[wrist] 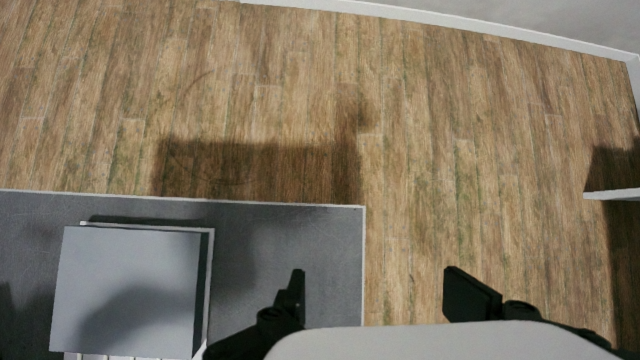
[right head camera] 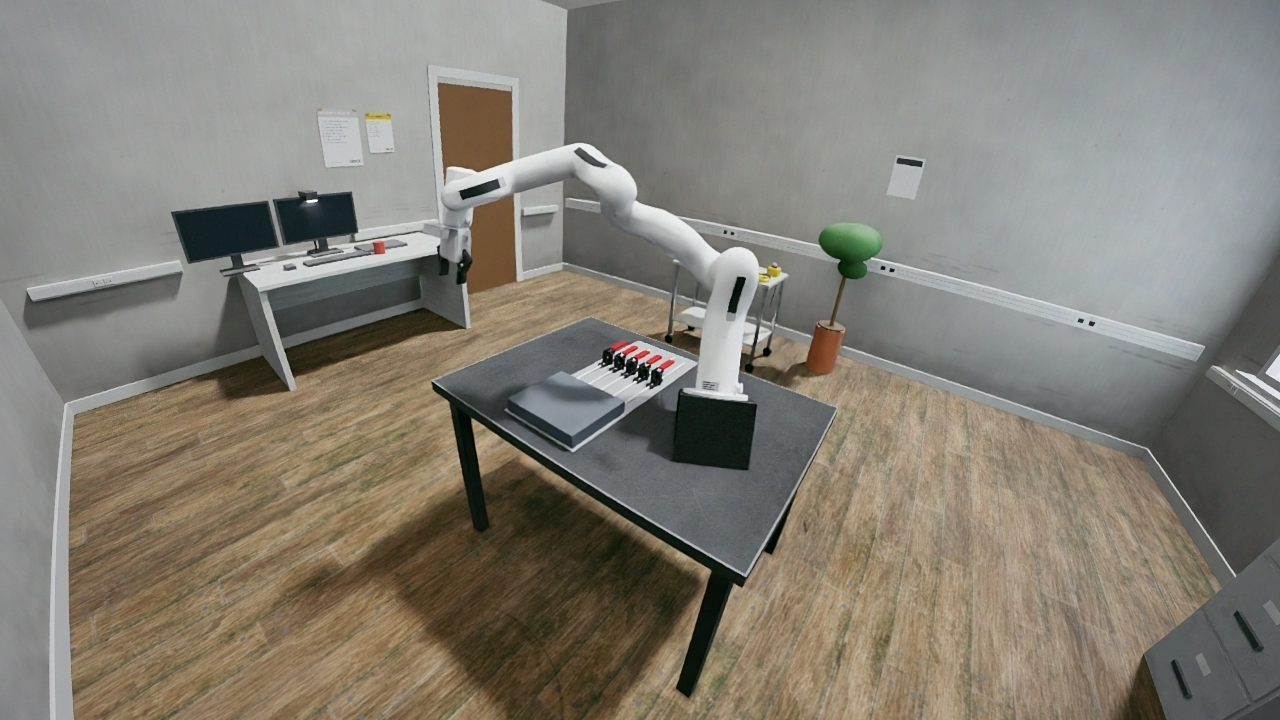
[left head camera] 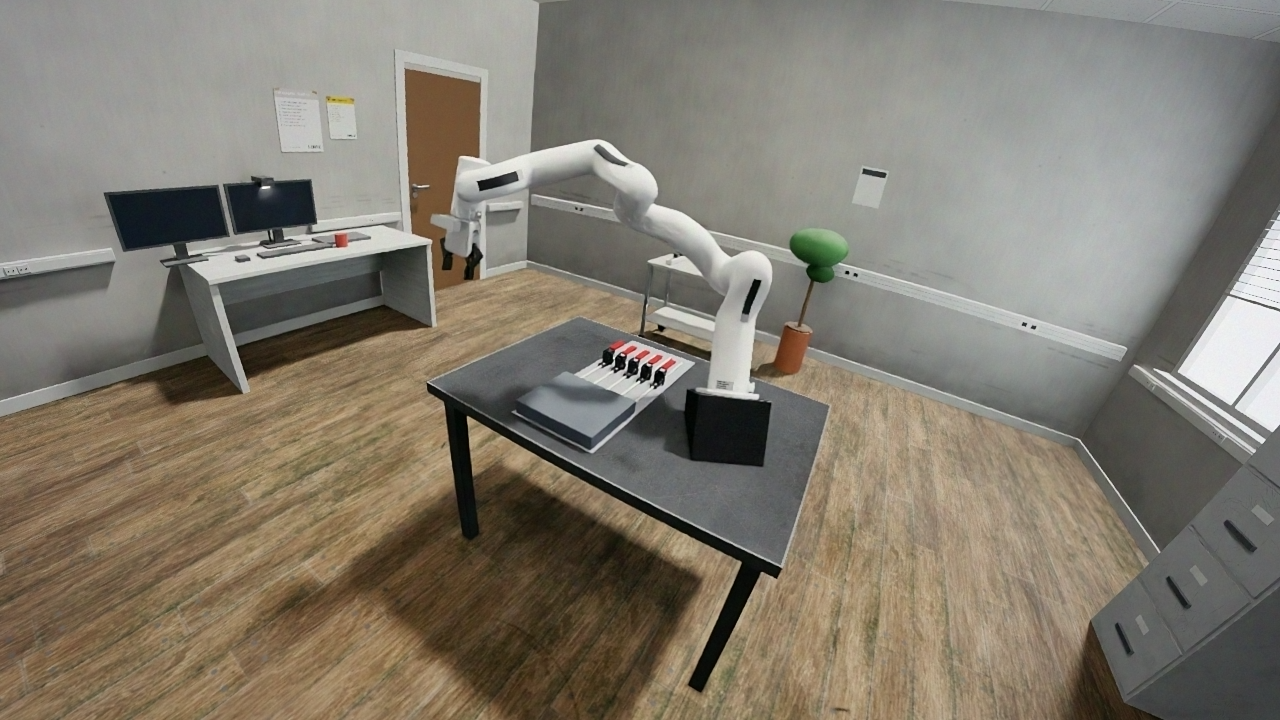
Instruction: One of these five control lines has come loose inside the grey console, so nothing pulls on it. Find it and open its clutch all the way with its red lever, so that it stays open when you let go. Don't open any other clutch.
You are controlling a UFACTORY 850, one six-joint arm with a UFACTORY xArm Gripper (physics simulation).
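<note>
The grey console (left head camera: 575, 404) (right head camera: 565, 404) (wrist: 127, 270) lies on the dark table (left head camera: 707, 501) (right head camera: 689, 501) (wrist: 320, 250). Several thin white control lines run from it to a row of black clutches (left head camera: 633, 366) (right head camera: 631, 365) with red levers, on a white board. The levers look alike at this size, and their exact positions cannot be told. In the wrist view the line ends show at the bottom edge; the levers do not show. My gripper (left head camera: 459, 265) (right head camera: 452, 269) (wrist: 374, 291) is open, with nothing between its fingers. It hangs high, well away from the console and clutches.
The arm's black base block (left head camera: 729, 429) (right head camera: 713, 431) stands on the table beside the clutch board. A white desk (left head camera: 313, 261) (right head camera: 349, 266) with monitors stands at the left. A white cart (left head camera: 689, 320) (right head camera: 762, 335) and a potted plant (left head camera: 793, 347) (right head camera: 825, 347) stand behind the table.
</note>
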